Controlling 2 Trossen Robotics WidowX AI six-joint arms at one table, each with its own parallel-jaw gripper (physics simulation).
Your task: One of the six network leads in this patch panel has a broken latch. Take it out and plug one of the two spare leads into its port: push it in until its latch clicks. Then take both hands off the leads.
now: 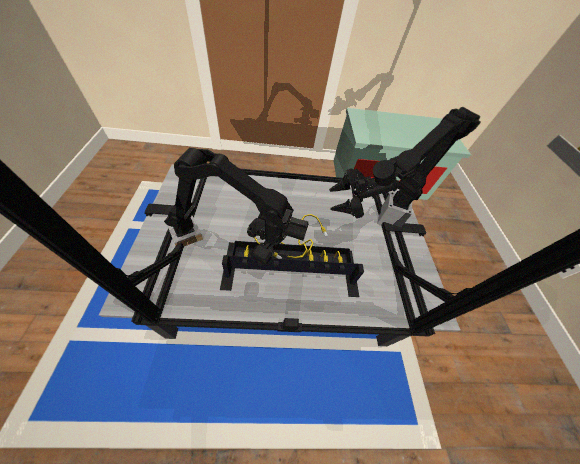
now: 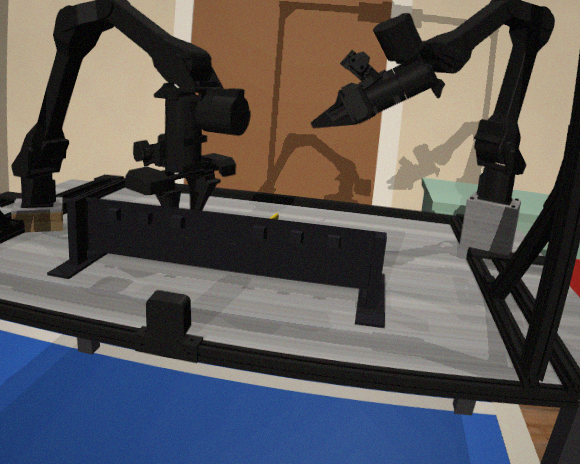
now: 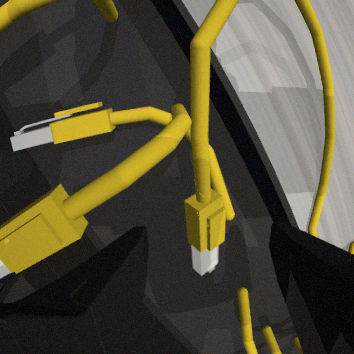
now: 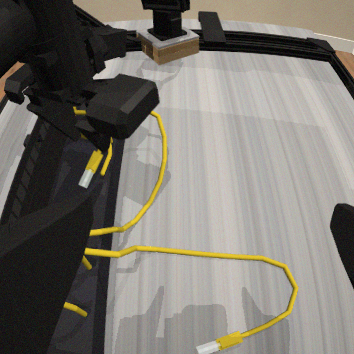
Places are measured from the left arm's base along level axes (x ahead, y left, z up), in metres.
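Pixels of known places: left gripper, between the fingertips: [image 1: 272, 249] [image 3: 209, 236] [image 4: 90, 144]; right gripper, between the fingertips: [image 1: 330, 199] [image 2: 316, 124] [image 4: 219, 212]; left arm's base, origin of its link: [image 1: 183, 228] [image 2: 37, 203] [image 4: 166, 31]; right arm's base, origin of its link: [image 1: 400, 202] [image 2: 495, 199].
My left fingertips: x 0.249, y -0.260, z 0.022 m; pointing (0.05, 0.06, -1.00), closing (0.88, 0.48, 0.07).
Note:
Ahead of a thing's pixels: the offset from my left fingertips to its top centre. "pt": to the spot under its first point. Level surfaces: height alone.
The dark patch panel {0.043 m up, 0.044 m ahead, 0.075 m right} [image 1: 295, 266] [image 2: 225, 250] stands on the table. Yellow plugs sit along it at the left [image 1: 246, 251] and right [image 1: 325, 257]. My left gripper [image 2: 184, 206] [image 3: 209, 236] is open over its left half. A yellow lead's plug {pt 0.020 m down, 0.004 m ahead, 0.005 m right} [image 3: 204, 225], clear tip down, shows between the spread fingers, touching neither. A second plug {pt 0.030 m down, 0.059 m back, 0.009 m left} [image 3: 82, 126] lies sideways, latch visible; a third plug {pt 0.029 m up, 0.049 m back, 0.004 m right} [image 3: 42, 227] is partly cut off. Which latch is broken I cannot tell. One loose lead's plug {pt 0.059 m down, 0.262 m ahead, 0.001 m left} [image 1: 324, 232] [image 4: 230, 341] lies on the table behind the panel. My right gripper [image 1: 333, 199] [image 2: 315, 125] [image 4: 219, 212] is open, raised and empty.
Yellow cables loop behind the panel, crossing near the left gripper; one long cable {pt 0.060 m down, 0.168 m ahead, 0.049 m left} [image 4: 200, 253] curves over the table. Black frame rails [image 1: 225, 325] edge the table {0.066 m down} [image 1: 200, 305]. A green box [image 1: 400, 130] stands beyond the right arm.

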